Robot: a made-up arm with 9 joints. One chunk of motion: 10 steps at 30 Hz.
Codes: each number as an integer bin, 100 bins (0 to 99) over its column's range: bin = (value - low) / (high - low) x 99, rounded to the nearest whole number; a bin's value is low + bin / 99 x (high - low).
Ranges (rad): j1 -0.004..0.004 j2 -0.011..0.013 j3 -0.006..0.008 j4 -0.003..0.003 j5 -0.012..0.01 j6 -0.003..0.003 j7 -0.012..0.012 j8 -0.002..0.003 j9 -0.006..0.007
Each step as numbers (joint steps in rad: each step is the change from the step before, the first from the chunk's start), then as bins.
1 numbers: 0.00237 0.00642 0.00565 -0.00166 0.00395 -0.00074 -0.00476 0.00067 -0.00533
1 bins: 79 72 82 22 72 37 30 53 5
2 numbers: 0.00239 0.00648 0.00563 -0.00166 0.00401 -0.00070 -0.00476 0.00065 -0.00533
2 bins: 79 72 82 22 72 38 30 52 5
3 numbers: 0.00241 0.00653 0.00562 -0.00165 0.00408 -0.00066 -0.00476 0.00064 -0.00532
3 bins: 79 72 82 22 72 39 30 52 5
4 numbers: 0.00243 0.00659 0.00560 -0.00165 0.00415 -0.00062 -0.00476 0.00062 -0.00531
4 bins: 80 73 82 22 73 39 30 52 5
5 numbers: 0.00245 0.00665 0.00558 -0.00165 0.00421 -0.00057 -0.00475 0.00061 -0.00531
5 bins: 80 73 82 22 73 40 30 52 5
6 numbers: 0.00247 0.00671 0.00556 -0.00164 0.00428 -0.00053 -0.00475 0.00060 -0.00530
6 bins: 80 73 82 22 73 41 30 51 5
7 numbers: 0.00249 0.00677 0.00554 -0.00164 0.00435 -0.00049 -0.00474 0.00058 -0.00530
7 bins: 80 73 82 22 74 41 30 51 5
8 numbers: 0.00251 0.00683 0.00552 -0.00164 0.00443 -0.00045 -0.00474 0.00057 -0.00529
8 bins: 81 74 81 22 74 42 30 51 5
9 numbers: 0.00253 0.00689 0.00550 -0.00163 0.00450 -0.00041 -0.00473 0.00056 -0.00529
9 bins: 81 74 81 23 74 43 30 51 5
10 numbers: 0.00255 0.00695 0.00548 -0.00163 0.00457 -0.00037 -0.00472 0.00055 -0.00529
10 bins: 81 74 81 23 75 43 30 50 5
